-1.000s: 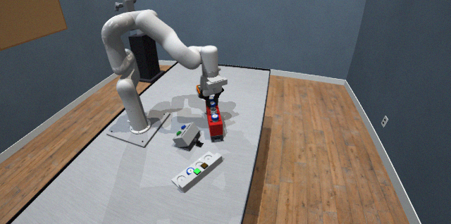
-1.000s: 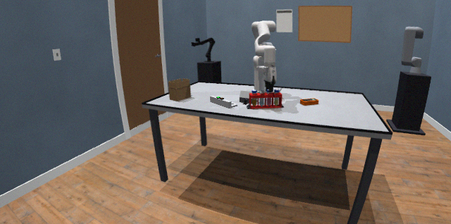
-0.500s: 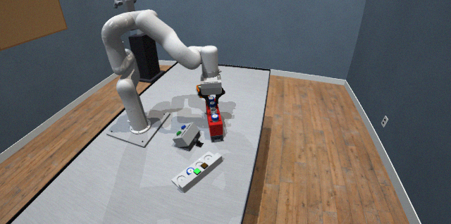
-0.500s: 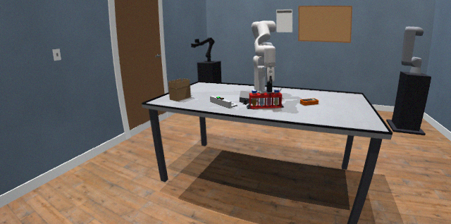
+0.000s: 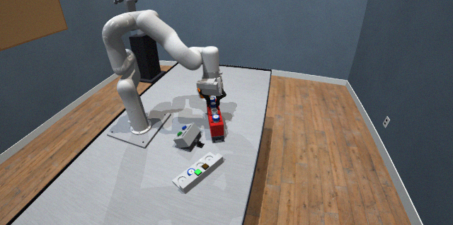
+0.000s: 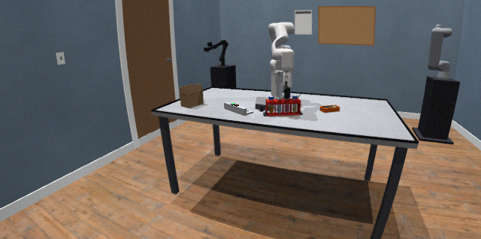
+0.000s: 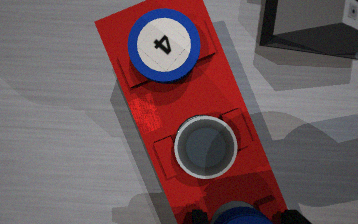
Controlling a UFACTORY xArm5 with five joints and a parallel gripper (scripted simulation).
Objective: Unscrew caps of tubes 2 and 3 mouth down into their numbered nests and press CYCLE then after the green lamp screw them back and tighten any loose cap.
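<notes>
My gripper is now 10 mm above the blue-rimmed cap. From my hand the other things lie so: grey key housing: 180 mm to the right, 80 mm below, 80 mm behind; then blue key: 160 mm to the right, 90 mm behind, 60 mm below; then green key: 200 mm to the right, 100 mm behind, 60 mm below.
</notes>
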